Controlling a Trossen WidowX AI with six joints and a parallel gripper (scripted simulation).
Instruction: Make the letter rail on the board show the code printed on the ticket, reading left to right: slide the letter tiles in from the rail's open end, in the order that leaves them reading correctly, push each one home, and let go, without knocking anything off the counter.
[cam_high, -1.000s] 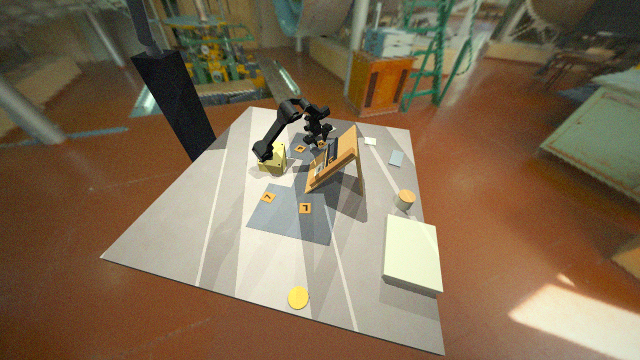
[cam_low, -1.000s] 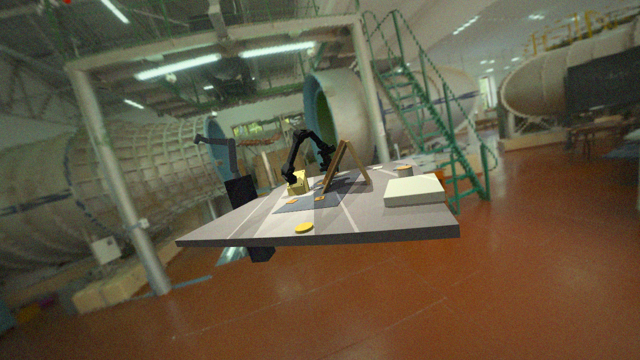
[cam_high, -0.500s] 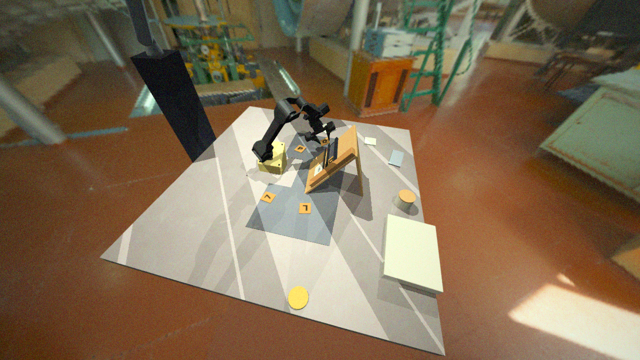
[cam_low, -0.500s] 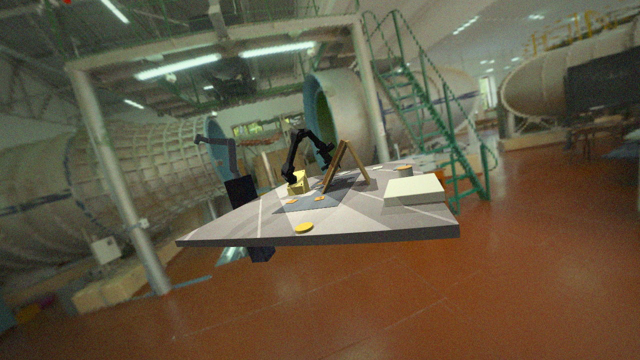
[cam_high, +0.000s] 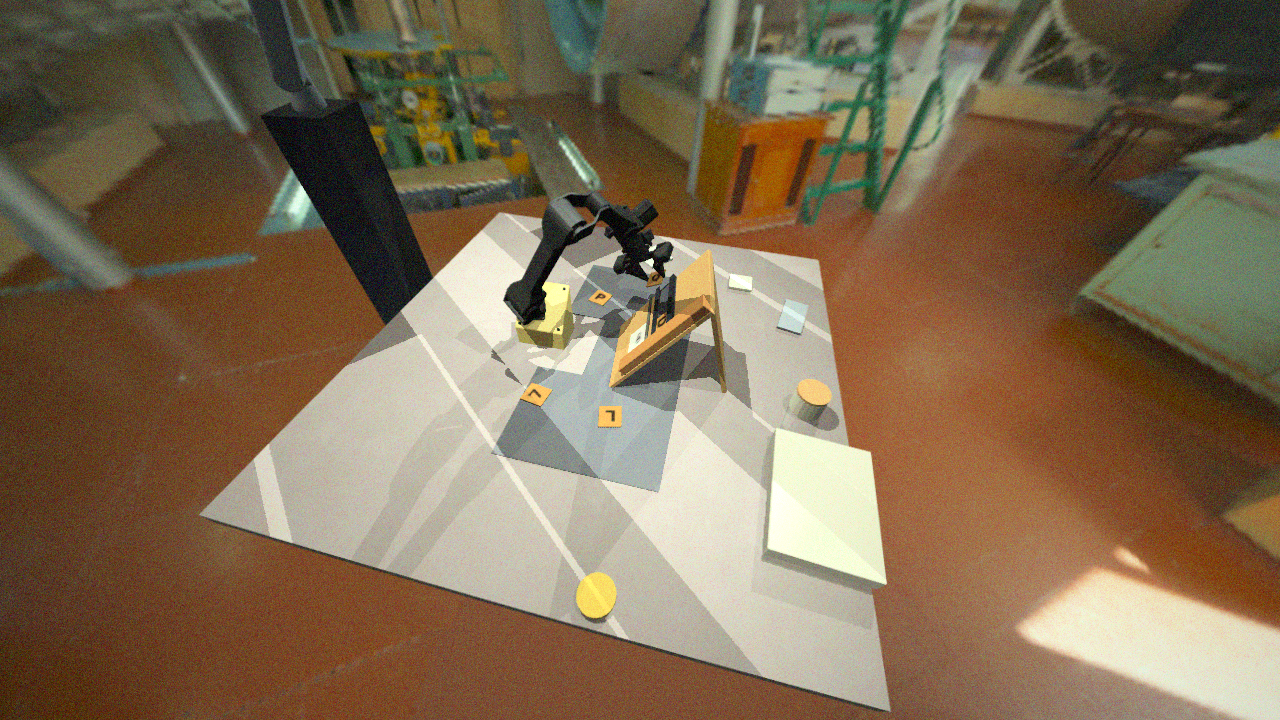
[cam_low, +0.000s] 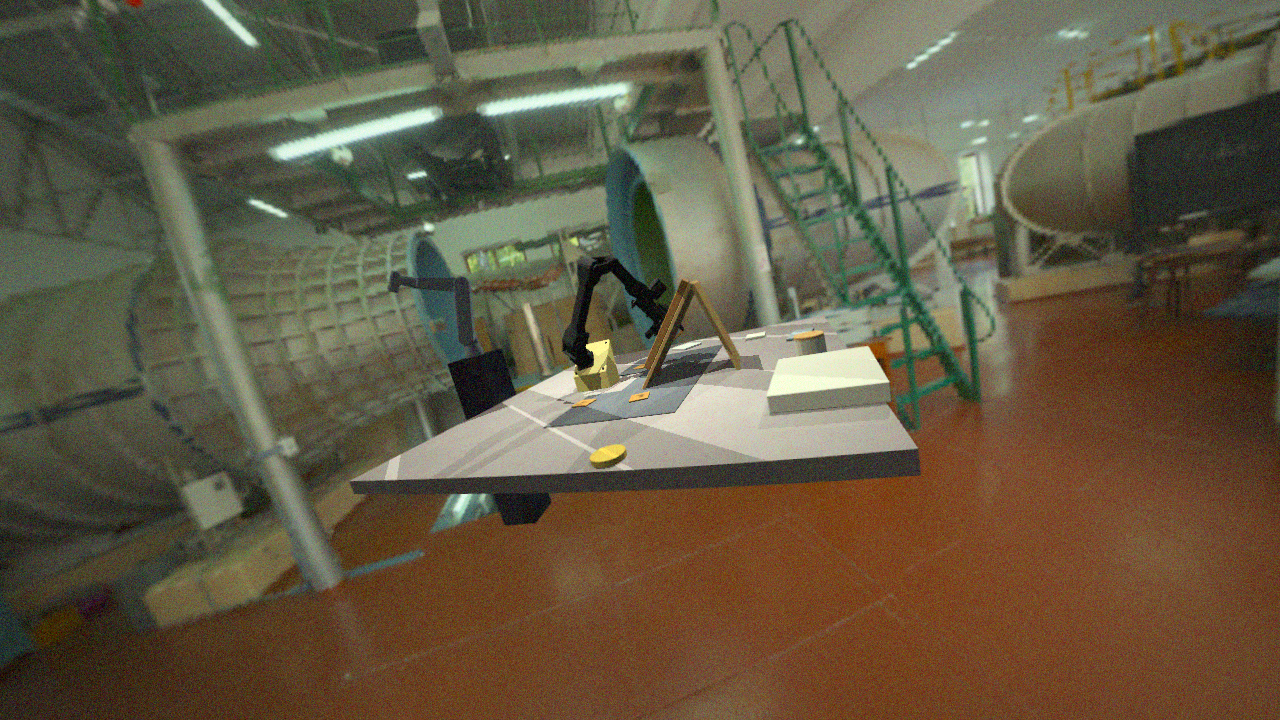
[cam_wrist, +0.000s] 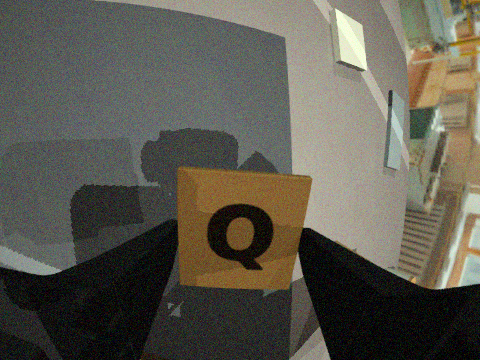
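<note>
Now: the white ticket 30 mm behind my gripper tip, 250 mm to the right of it and 10 mm below it. The rest, counted from my gripper tip: mat 130 mm behind, 210 mm to the right, 100 mm below; cream block 380 mm ahead, 620 mm to the right, 80 mm below; yellow disc 60 mm behind, 830 mm to the right, 90 mm below.
</note>
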